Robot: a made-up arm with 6 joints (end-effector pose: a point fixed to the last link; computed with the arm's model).
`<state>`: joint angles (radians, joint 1 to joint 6).
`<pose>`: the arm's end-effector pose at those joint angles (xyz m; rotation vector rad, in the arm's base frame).
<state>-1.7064 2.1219 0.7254 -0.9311 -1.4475 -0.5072</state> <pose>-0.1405 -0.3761 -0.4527 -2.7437 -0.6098 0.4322</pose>
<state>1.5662 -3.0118 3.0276 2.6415 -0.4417 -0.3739</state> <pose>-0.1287 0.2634 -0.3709 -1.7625 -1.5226 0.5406</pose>
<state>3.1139 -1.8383 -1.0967 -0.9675 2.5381 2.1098</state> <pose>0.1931 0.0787 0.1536 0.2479 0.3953 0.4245</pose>
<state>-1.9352 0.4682 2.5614 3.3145 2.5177 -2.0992</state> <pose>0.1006 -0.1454 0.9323 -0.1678 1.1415 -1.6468</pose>
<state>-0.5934 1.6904 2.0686 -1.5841 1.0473 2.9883</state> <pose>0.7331 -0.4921 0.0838 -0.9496 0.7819 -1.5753</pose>
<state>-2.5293 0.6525 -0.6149 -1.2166 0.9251 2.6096</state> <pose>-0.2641 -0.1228 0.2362 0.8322 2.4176 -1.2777</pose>
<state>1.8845 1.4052 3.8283 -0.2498 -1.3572 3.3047</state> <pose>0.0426 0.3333 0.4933 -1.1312 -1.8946 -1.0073</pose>
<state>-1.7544 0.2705 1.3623 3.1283 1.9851 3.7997</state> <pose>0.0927 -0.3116 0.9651 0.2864 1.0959 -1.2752</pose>
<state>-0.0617 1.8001 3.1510 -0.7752 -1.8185 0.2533</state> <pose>0.6810 -0.1480 0.3379 -0.2352 0.3484 0.7732</pose>
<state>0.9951 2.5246 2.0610 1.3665 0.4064 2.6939</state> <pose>0.3855 0.5388 -0.2834 1.6729 1.6488 0.2899</pose>
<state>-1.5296 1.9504 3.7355 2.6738 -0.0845 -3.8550</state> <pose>0.1468 -0.3533 0.2706 -0.4914 -1.6422 -0.0522</pose>
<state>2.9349 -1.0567 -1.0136 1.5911 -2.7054 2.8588</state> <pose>0.1413 -0.0327 0.5879 1.8771 0.2374 0.1280</pose>
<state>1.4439 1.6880 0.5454 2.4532 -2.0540 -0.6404</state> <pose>-0.0188 0.7559 -0.1528 -1.7473 -0.9331 -0.4904</pose>
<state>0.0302 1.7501 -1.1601 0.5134 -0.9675 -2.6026</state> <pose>0.2276 -0.1221 -0.0748 -1.1525 1.3235 -2.4652</pose>
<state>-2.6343 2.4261 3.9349 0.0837 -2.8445 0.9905</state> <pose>-0.3829 -0.0441 0.0884 1.1333 1.2001 -1.5282</pose>
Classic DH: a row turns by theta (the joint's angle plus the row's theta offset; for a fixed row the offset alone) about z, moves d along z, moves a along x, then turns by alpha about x. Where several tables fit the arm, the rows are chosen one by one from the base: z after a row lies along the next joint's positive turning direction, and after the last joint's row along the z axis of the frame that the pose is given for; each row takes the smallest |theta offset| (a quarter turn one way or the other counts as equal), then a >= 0, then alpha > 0; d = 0 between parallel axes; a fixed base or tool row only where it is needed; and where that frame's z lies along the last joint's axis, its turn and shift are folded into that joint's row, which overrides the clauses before.
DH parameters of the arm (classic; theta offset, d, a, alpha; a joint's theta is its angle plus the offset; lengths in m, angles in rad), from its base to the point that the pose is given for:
joint 1: 0 0.165 0 -1.5708
joint 2: -1.5708 0 0.531 3.1416
joint 3: 0 0 0 -1.5708
joint 4: 0 -0.324 0 1.5708
joint 5: 0 0.148 0 -1.5708
joint 6: 1.5708 0 0 1.5708
tool (fixed): -1.5708 0 0 0

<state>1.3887 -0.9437 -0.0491 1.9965 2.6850 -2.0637</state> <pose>-0.1203 -0.3158 0.8137 1.3140 0.0369 -2.3898</pose>
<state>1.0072 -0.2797 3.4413 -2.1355 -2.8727 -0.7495</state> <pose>-0.3267 -0.3687 0.6026 -1.0213 -1.1675 0.6861</pose>
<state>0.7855 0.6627 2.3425 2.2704 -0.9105 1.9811</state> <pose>0.0591 0.1939 0.8934 -1.8413 1.1403 -1.5347</pose>
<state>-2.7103 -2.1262 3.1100 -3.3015 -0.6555 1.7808</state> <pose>0.3052 -0.0204 -0.3838 -0.7829 1.9261 2.3306</pose>
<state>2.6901 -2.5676 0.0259 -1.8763 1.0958 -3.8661</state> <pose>0.4227 -0.2544 0.0084 1.9306 0.4711 1.0122</pose>
